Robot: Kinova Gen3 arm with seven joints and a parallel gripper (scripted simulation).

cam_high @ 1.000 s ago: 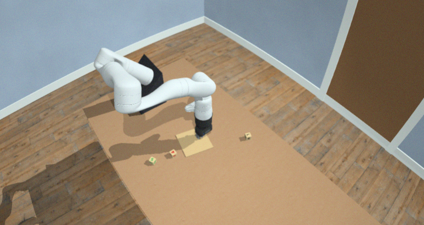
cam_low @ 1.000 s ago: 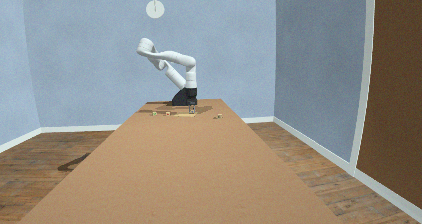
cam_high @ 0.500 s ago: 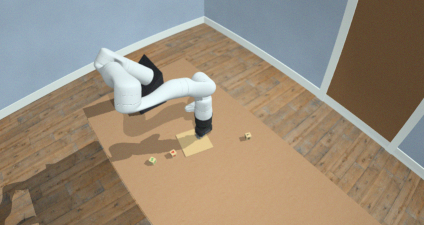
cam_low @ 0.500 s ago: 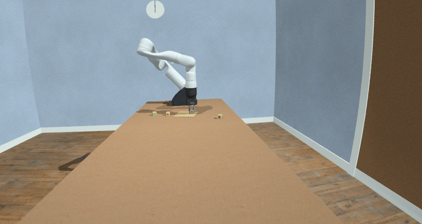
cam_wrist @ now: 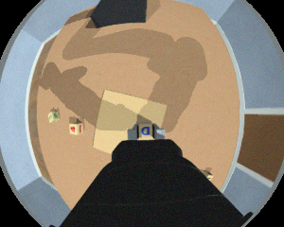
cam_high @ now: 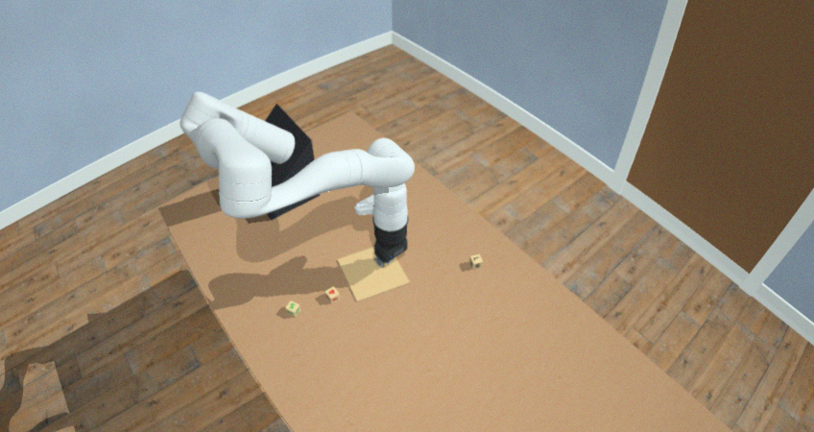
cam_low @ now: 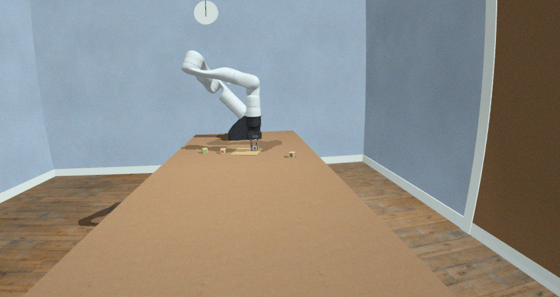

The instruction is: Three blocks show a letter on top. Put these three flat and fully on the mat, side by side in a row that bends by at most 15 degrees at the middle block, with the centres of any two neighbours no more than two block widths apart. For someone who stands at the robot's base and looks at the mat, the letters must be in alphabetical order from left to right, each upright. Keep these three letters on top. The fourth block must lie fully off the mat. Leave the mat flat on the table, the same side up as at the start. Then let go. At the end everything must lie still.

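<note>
Now: hand 40 mm to the left of the tan mat, 30 mm above it and 10 mm short of it.
</note>
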